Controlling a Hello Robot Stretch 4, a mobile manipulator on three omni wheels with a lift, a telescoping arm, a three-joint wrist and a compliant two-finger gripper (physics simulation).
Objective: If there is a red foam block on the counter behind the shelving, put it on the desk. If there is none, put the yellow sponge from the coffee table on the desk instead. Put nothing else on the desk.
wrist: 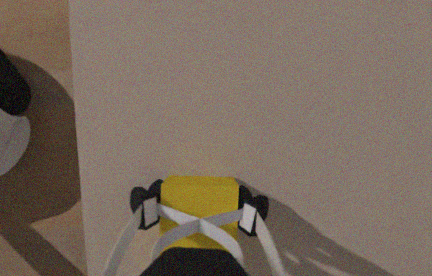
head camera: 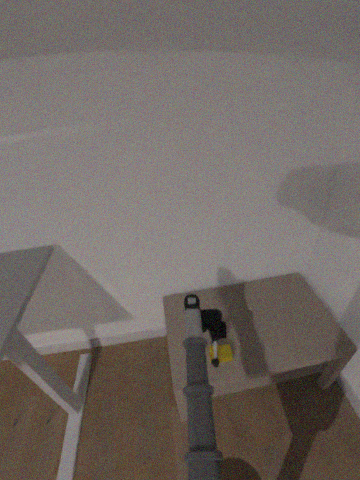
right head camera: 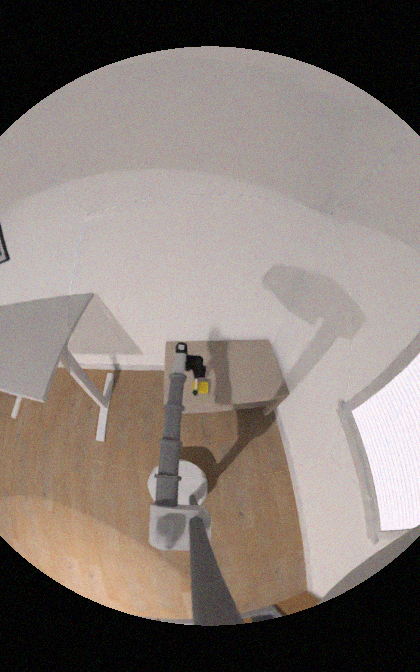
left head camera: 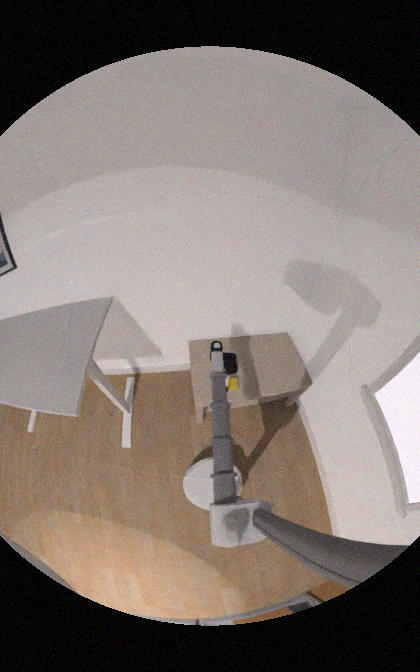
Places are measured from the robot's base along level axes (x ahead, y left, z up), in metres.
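Where they show: gripper, fingertip midpoint: (wrist: 200,197) (head camera: 214,356).
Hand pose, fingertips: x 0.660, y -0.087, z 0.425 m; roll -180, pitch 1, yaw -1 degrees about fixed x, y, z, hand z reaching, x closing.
After its pixels a point has its place.
The yellow sponge (head camera: 227,353) @(y -0.147, x 0.647, z 0.468 m) (left head camera: 233,383) (right head camera: 203,387) (wrist: 200,190) @(y -0.071, x 0.660, z 0.469 m) is on the brown coffee table (head camera: 300,320) @(y -0.574, x 0.818, z 0.422 m) (left head camera: 277,355) (right head camera: 250,365) (wrist: 300,100) @(y 0.013, x 0.753, z 0.422 m), near its front left part. My gripper (head camera: 215,355) @(y -0.087, x 0.660, z 0.425 m) (wrist: 200,197) @(y -0.087, x 0.660, z 0.425 m) is shut on the sponge, with one dark fingertip against each side of it in the wrist view. Whether the sponge's underside touches the table is hard to tell. The grey-white desk (head camera: 20,280) @(y 0.688, x 0.756, z 0.922 m) (left head camera: 50,350) (right head camera: 35,335) stands to the left of the coffee table. The counter, the shelving and a red foam block do not show in these views.
My extended arm (head camera: 198,415) @(y 0.004, x 0.294, z 0.847 m) (left head camera: 223,425) (right head camera: 171,425) reaches over the coffee table's left part. White desk legs (head camera: 72,435) (left head camera: 127,425) stand on the wooden floor. A wall runs behind both tables. A round white object (left head camera: 197,482) (right head camera: 192,480) is below my arm. A bright window (left head camera: 405,425) (right head camera: 390,440) is at the right.
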